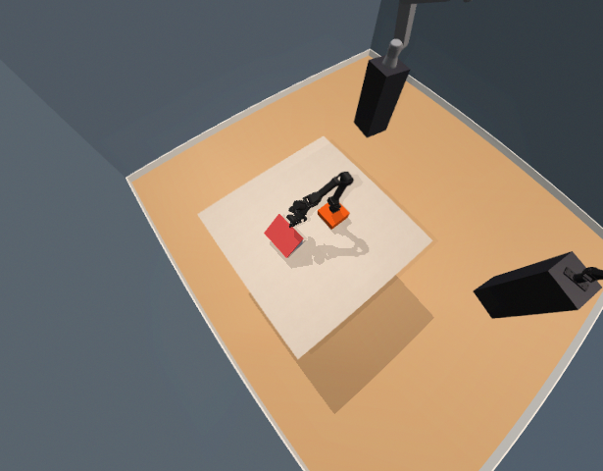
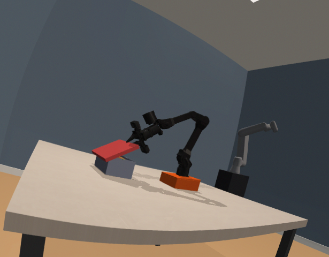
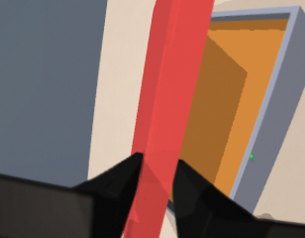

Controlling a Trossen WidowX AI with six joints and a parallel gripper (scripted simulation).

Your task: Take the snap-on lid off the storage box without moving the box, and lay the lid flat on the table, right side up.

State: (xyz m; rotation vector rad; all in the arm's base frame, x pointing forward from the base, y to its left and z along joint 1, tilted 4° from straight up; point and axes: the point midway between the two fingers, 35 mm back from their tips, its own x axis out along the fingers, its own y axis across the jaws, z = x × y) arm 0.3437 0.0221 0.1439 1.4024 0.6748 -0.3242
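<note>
My gripper tip is 70 mm short of the red lid, 20 mm to the right of it and 40 mm above it. From my gripper tip the other things lie so: grey-blue storage box 50 mm ahead, 10 mm to the left, 120 mm below.
</note>
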